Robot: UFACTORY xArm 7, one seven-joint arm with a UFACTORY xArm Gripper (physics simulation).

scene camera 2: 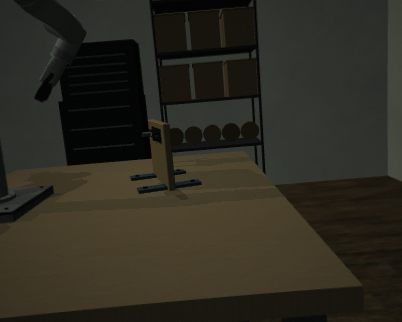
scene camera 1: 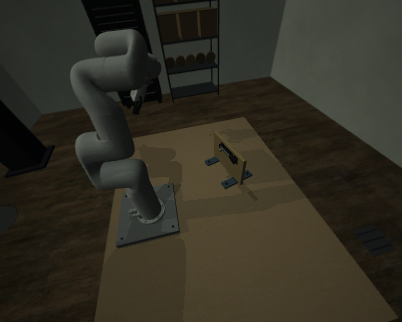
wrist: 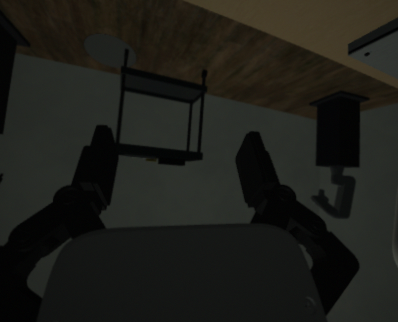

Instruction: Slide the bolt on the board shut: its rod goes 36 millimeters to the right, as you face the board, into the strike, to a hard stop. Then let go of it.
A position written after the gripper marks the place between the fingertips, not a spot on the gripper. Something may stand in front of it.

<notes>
In view: the gripper (scene camera 2: 40,99) and an upright wooden board (scene camera 2: 162,160).
The gripper is seen too in the wrist view (wrist: 180,143). The upright wooden board also shows in scene camera 1 (scene camera 1: 238,172).
</notes>
